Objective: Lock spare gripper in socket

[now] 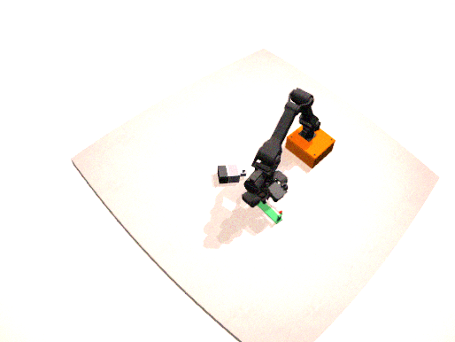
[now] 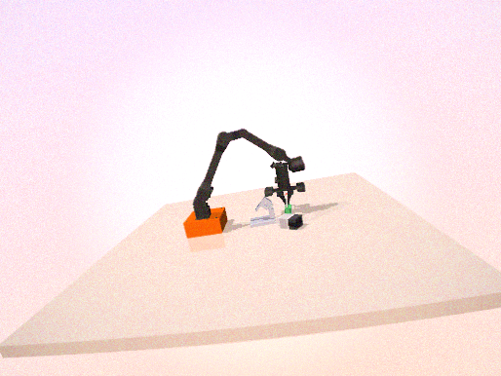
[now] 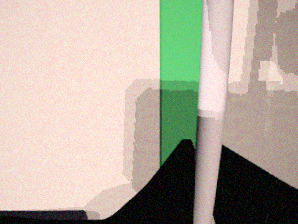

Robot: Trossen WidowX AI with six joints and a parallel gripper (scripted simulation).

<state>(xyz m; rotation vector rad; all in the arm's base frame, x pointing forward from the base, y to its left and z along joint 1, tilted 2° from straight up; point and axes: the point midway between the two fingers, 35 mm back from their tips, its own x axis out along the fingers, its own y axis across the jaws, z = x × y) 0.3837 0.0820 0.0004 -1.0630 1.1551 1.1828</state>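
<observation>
My gripper tip is now 20 mm to the right of the green cradle. Round my gripper tip: pale grey mount 100 mm behind, 90 mm to the right, 30 mm above; then spare gripper 20 mm behind, 190 mm to the right, 10 mm below.
</observation>
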